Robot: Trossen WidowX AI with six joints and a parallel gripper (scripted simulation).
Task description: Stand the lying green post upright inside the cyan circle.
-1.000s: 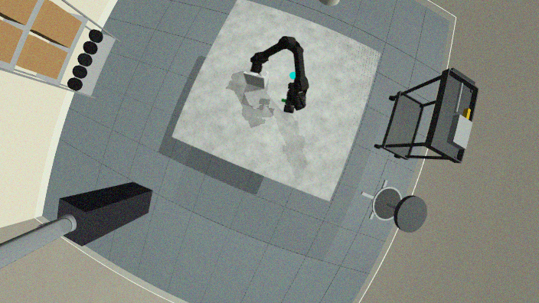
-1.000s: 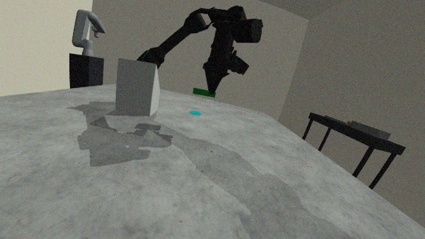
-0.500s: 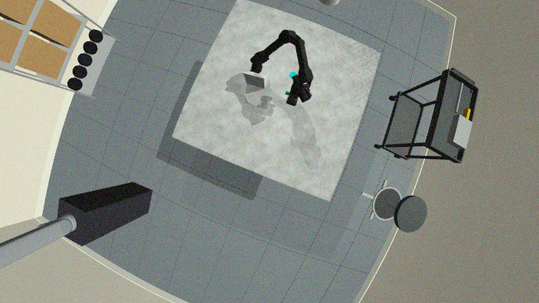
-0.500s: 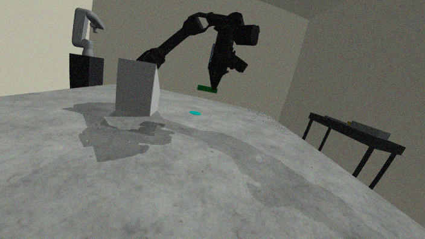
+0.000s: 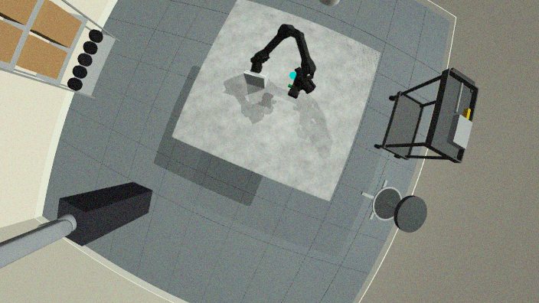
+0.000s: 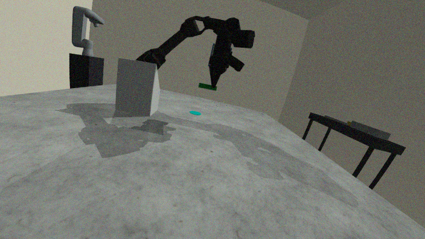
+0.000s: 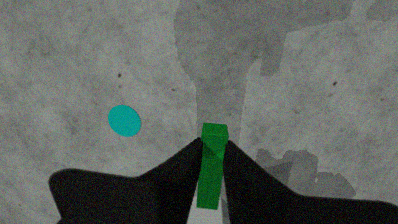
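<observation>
Now: the cyan circle 40 mm behind my gripper tip, 150 mm to the left of it and 150 mm below it. The rest, counted from my gripper tip: green post: 20 mm behind.
</observation>
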